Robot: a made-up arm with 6 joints.
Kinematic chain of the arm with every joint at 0, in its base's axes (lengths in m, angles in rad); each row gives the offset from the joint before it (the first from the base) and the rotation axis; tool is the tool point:
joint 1: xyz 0 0 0.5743 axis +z
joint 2: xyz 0 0 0 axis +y
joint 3: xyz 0 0 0.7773 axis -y
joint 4: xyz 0 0 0 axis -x
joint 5: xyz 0.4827 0 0 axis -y
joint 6: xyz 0 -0.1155 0 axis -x
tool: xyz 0 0 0
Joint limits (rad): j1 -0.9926..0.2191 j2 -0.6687..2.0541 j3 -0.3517..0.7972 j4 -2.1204..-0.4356 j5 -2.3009..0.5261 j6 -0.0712..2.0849
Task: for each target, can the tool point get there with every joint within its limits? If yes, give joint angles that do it. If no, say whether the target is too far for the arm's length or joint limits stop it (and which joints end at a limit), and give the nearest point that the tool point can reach.
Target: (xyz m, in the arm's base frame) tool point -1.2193 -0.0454 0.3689
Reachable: no: joint limits stop it (at a limit: joint 1, joint 2, joint 3) | nearest point 0.0814 -0.2775 -0.0517 | short by 1.387 m
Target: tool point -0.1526 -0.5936 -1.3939
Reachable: no: too far | nearest point 0.2438 -0.5652 -0.2651 | short by 1.197 m
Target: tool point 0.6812 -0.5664 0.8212
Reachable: yes | joints -0.6607 0.7296 0.2213 -1.3157 -1.5352 0.2209
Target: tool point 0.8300 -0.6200 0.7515
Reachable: yes | joints -0.5769 0.9430 0.5315 -0.9521 -0.6997 0.7970
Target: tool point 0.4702 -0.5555 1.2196
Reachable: yes | joints -0.8939 0.3146 0.3562 -1.7325 0.1631 0.2972
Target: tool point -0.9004 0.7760 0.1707
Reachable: no: joint limits stop it (at a limit: joint 1, joint 2, joint 3, joint 4) | nearest point 0.2449 0.1163 -0.0379 | short by 1.338 m
